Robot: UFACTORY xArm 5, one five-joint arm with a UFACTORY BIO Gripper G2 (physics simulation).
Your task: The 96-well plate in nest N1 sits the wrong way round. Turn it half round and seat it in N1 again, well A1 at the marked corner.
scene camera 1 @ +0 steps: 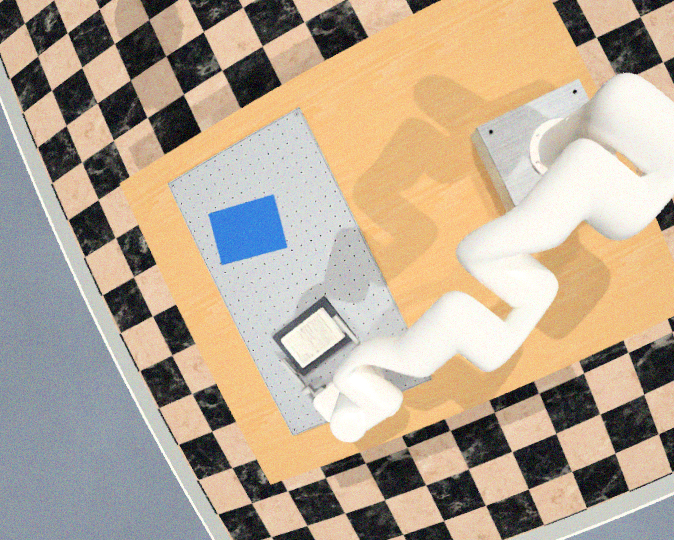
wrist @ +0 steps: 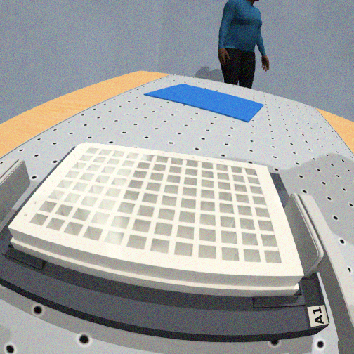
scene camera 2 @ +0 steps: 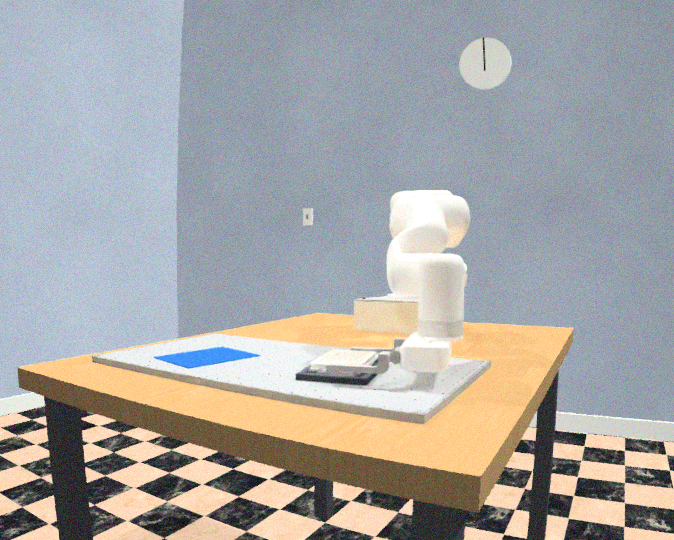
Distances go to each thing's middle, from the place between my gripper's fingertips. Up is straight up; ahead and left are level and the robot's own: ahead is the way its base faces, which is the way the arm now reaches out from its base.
Labels:
I see my gripper 10 mm past the cream 96-well plate (scene camera 1: pixel 318 333) and 10 mm to the right of it. Also, from my hand: flat blue rectangle (scene camera 1: pixel 253 228) (10 mm ahead, 290 mm to the right, 20 mm below); dark nest N1 (scene camera 1: pixel 332 312) (10 mm behind, 10 mm to the left, 20 mm below).

